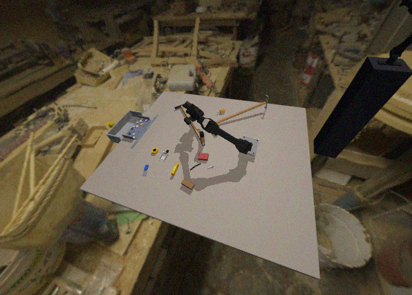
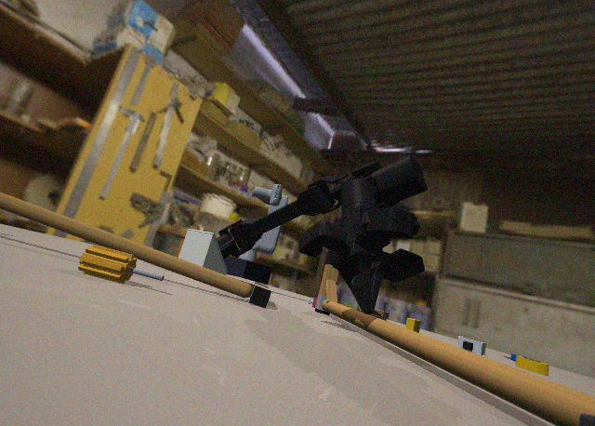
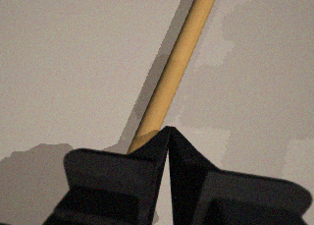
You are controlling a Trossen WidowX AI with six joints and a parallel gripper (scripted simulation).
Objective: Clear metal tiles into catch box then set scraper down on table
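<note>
Now: the long scraper 2 cm ahead of my gripper tip, 1 cm to the left of it and 3 cm above it. From my gripper tip the other things lie so: orange piece 20 cm behind, 23 cm to the right, 2 cm below; then red block 24 cm behind, 32 cm to the left, 2 cm below; then silver clip 6 cm ahead, 40 cm to the left, 3 cm below.
</note>
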